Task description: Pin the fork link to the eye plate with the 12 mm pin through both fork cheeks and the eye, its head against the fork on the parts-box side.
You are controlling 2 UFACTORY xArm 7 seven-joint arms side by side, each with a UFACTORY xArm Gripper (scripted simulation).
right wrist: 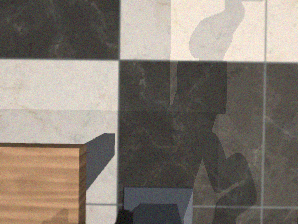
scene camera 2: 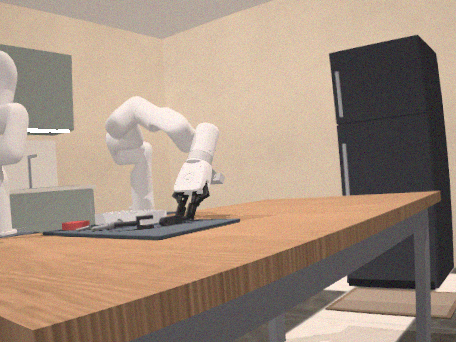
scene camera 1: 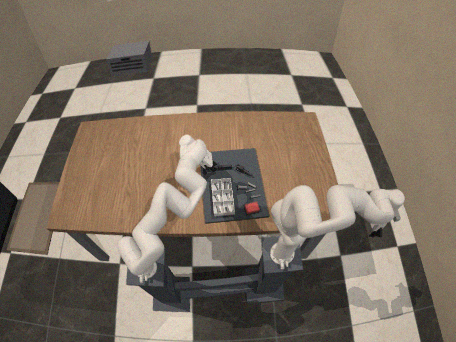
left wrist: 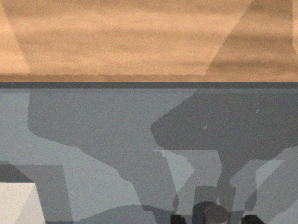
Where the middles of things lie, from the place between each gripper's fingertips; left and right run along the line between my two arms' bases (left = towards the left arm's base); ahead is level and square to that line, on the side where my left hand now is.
My left hand (scene camera 2: 184, 217) is 100 mm past the dark mat (scene camera 1: 246, 157), 100 mm to the left of it and 40 mm above it.
Now: right hand 49 cm short of the dark mat, 59 cm to the right of it and 24 cm above it.
